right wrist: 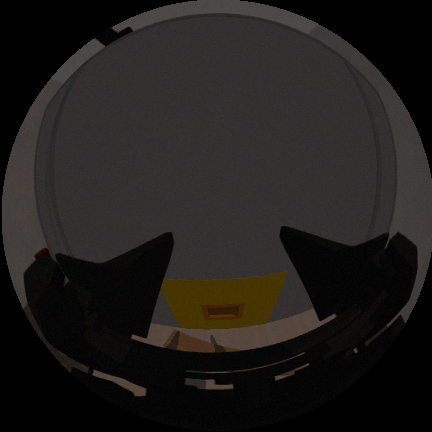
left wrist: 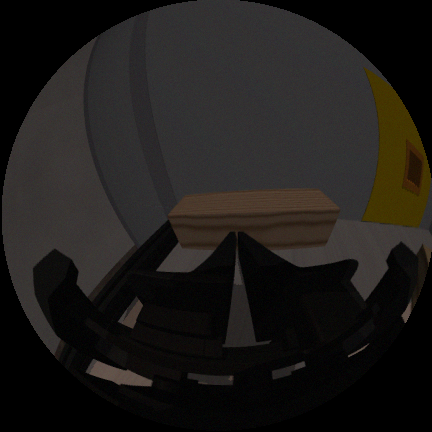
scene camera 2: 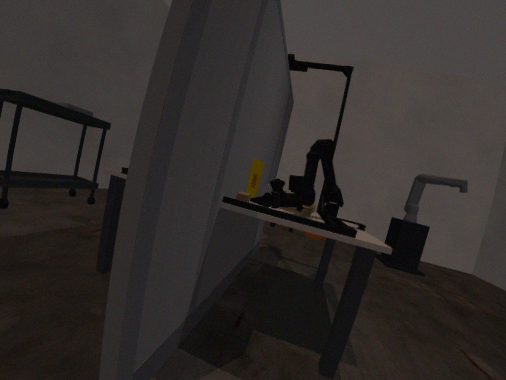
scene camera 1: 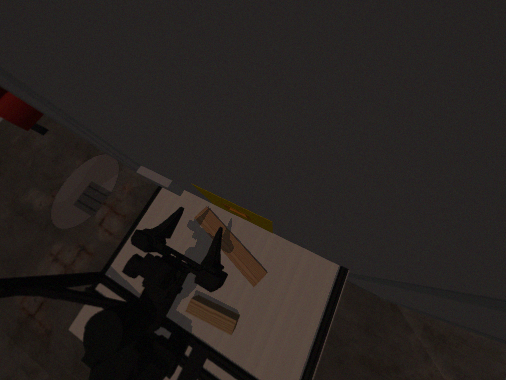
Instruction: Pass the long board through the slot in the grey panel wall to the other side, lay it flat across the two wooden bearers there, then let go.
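Places are measured from the left arm's base along level axes (x ahead, y left, z up), in metres.
Where they show: left gripper, fingertip midpoint: (left wrist: pixel 235 236) (scene camera 2: pixel 250 199); right gripper, fingertip midpoint: (right wrist: pixel 227 234) (scene camera 1: pixel 201 217); left arm's base, link origin: (scene camera 2: pixel 329 216); right arm's base, link origin: (scene camera 1: pixel 177 345).
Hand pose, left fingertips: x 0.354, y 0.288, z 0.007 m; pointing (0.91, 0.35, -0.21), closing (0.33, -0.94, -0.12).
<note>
Things, the pixels of their top centre, and the offset from my left fingertips. "spot": a spot on its surface instead.
- longer wooden piece, top centre: (right wrist: pixel 228 358) (scene camera 1: pixel 228 243) 0.230 m ahead, 0.287 m right, 0.014 m up
- shorter block, top centre: (scene camera 1: pixel 210 316) 0.432 m ahead, 0.230 m right, 0.037 m up
- slot, surface spot: (right wrist: pixel 223 312) (scene camera 1: pixel 240 210) spot: 0.118 m ahead, 0.292 m right, 0.056 m up
- wooden block, top centre: (left wrist: pixel 252 198) (scene camera 2: pixel 244 193) 0.031 m ahead, 0.009 m right, 0.018 m up
In scene camera 1 a longer wooden piece (scene camera 1: pixel 242 255) lies diagonally near the grey wall (scene camera 1: pixel 325 125) (left wrist: pixel 260 100) (right wrist: pixel 215 150), and a shorter block (scene camera 1: pixel 212 316) lies farther from it. My right gripper (scene camera 1: pixel 201 219) (right wrist: pixel 227 234) is open and empty above the table, facing the wall. The slot (right wrist: pixel 223 312) (scene camera 1: pixel 237 212) (left wrist: pixel 414 166) sits in a yellow panel. My left gripper (left wrist: pixel 235 236) is shut on nothing, its tips close before a wooden block (left wrist: pixel 255 225) (scene camera 2: pixel 243 196); contact is unclear. Another wooden piece (scene camera 2: pixel 307 211) lies nearer the left arm. I cannot tell board from bearers for certain.
The wall (scene camera 2: pixel 225 125) stands between the two table sides. A black rail (scene camera 2: pixel 285 217) runs along the left arm's table edge. A cart (scene camera 2: pixel 55 112) stands at the left in scene camera 2. A round disc (scene camera 1: pixel 75 195) shows beside the right arm's table.
</note>
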